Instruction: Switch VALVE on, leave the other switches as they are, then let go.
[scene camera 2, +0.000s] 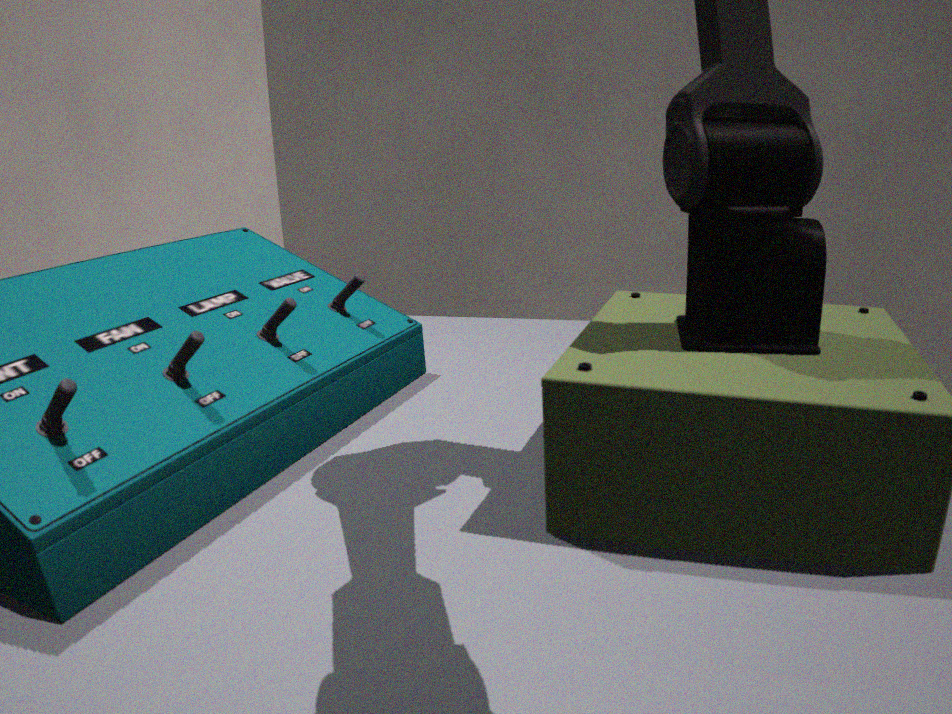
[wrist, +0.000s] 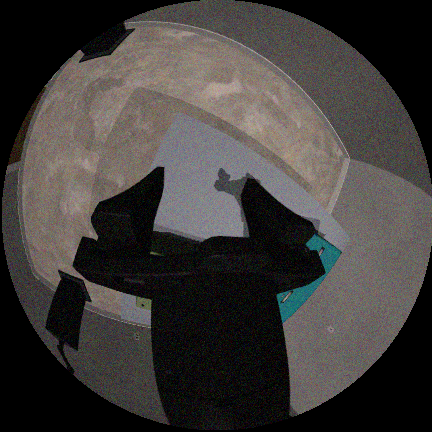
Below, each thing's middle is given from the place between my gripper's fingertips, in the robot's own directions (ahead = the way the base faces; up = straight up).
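Scene:
Teal switch panel (scene camera 2: 145, 454), my hand 56 cm short of it, 35 cm to the left of it, 19 cm above it.

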